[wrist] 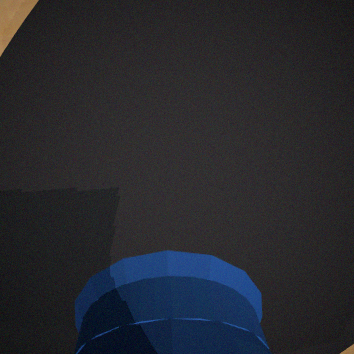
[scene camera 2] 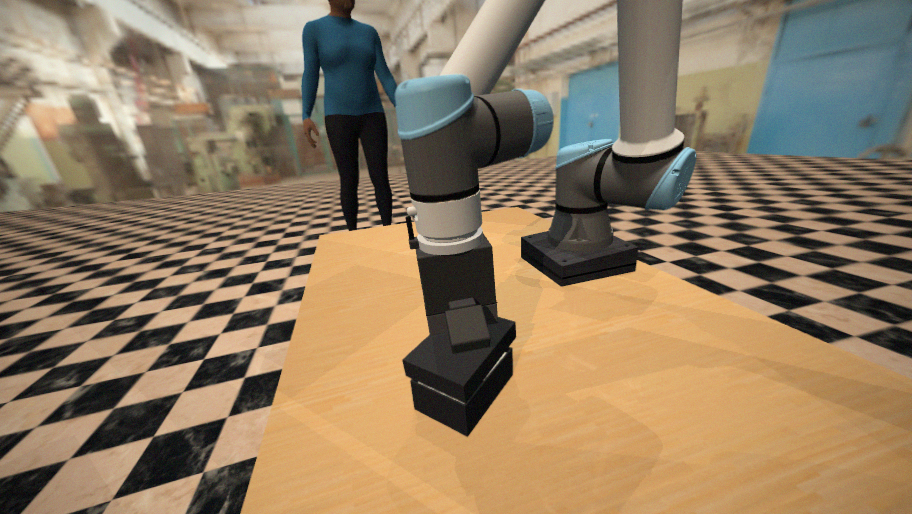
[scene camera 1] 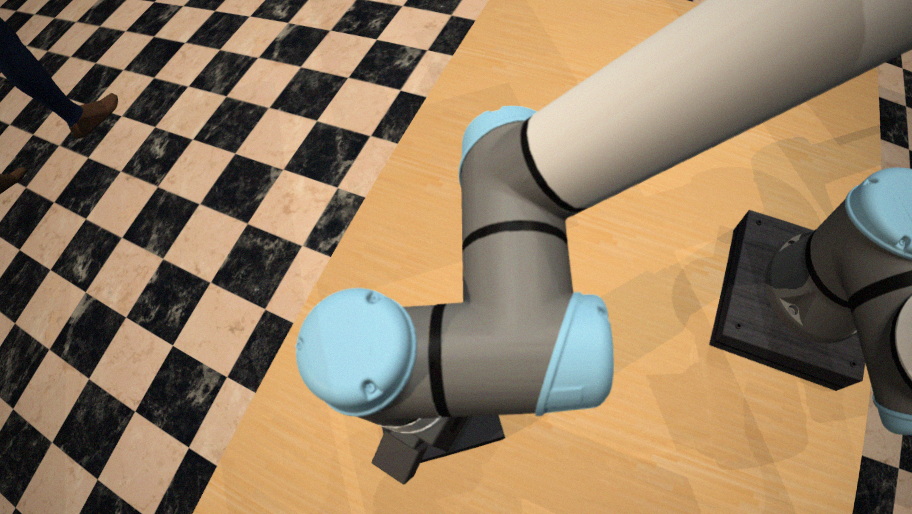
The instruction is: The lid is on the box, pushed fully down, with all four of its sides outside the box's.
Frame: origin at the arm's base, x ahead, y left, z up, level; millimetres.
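Where they show: end effector, tool point: (wrist: 166, 278); arm's base, origin of the base link: (scene camera 2: 579, 238) (scene camera 1: 817, 289).
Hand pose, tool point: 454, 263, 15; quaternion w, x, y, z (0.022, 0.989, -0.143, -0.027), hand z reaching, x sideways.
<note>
Each offset is from my tool point to the top centre of the thing, as dx, dy, dz. Level surfaces: height alone.
My gripper (scene camera 2: 439, 326) (wrist: 168, 267), a blue suction cup in the wrist view, is on the top of the black lid @(+3, +2, +17) (scene camera 1: 477, 435) (scene camera 2: 440, 362) (wrist: 200, 130) and holds it. The lid looks level and lined up with the black box @(+2, -1, -29) (scene camera 2: 439, 404). In scene camera 2 it is directly over the box, with a thin gap and a narrow pale line between the lid's lower edge and the box's walls along both near sides. The lid looks slightly wider than the box. The far sides are hidden, and the arm covers much of the lid in scene camera 1.
The box stands on the wooden table @(dz -76) (scene camera 1: 638, 446) (scene camera 2: 574, 459). The arm's dark base plate (scene camera 1: 747, 306) (scene camera 2: 577, 264) is bolted on behind and to the right. A person (scene camera 2: 349, 70) stands beyond the table on the checkered floor.
</note>
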